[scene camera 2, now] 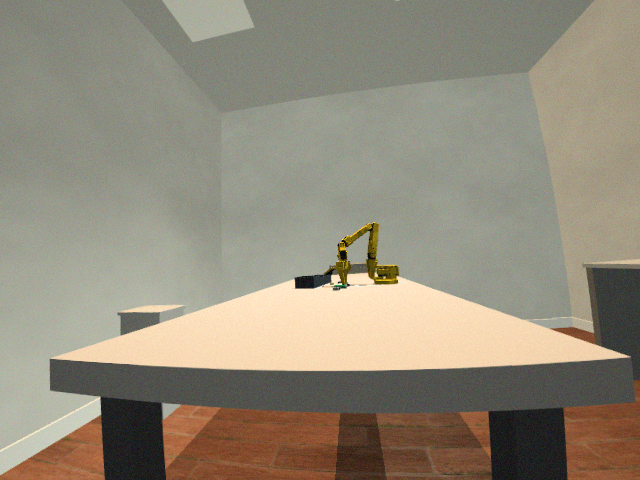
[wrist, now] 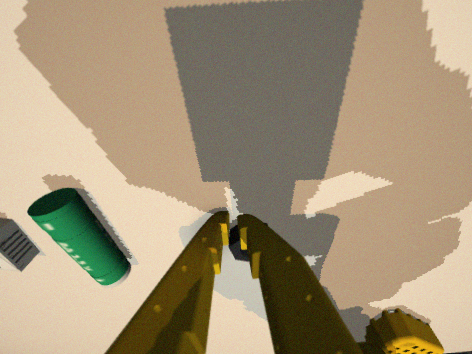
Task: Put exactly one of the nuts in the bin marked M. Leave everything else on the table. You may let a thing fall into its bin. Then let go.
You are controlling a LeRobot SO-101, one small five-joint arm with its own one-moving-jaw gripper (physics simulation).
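Frame: origin at the arm's base, x left, y up, z ahead, level; centimetres.
Seen in the pictures: hand, tool point: [scene camera 2: 343, 284] [wrist: 228, 223]; arm's base, link origin: [scene camera 2: 381, 283] [wrist: 349, 326].
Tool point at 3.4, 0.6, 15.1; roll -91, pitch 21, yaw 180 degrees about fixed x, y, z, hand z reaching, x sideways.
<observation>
Pixels of each thing's middle, then the offset from my tool point to it, as dx, dy, dz. "pt": a spot on its surface instead.
- black nut, body centre: [wrist: 251, 241] -0.3, -0.2, -1.5
- green battery, body centre: [wrist: 90, 244] [scene camera 2: 340, 286] +5.9, +0.1, +0.9
- grey sharpener, surface spot: [wrist: 17, 245] pt +9.8, -0.1, +1.9
In the wrist view both jaws of my gripper [wrist: 234, 222] [scene camera 2: 345, 283] show close together with a narrow gap; it is shut and empty, low over the table. A black nut [wrist: 239, 249] shows past the jaws, partly hidden behind the right jaw; the jaws do not plainly press on its two sides. In the scene view the nut is too small to make out. Dark bins [scene camera 2: 305, 282] stand left of the gripper in the scene view; their letters cannot be read, so I cannot tell which is M. No bin shows in the wrist view.
A green battery [wrist: 82, 237] [scene camera 2: 339, 285] lies left of the jaws in the wrist view, with a grey sharpener [wrist: 17, 245] beyond it at the left edge. A yellow part with small holes [wrist: 407, 332] shows at lower right. The jaws' surroundings are shadowed.
</observation>
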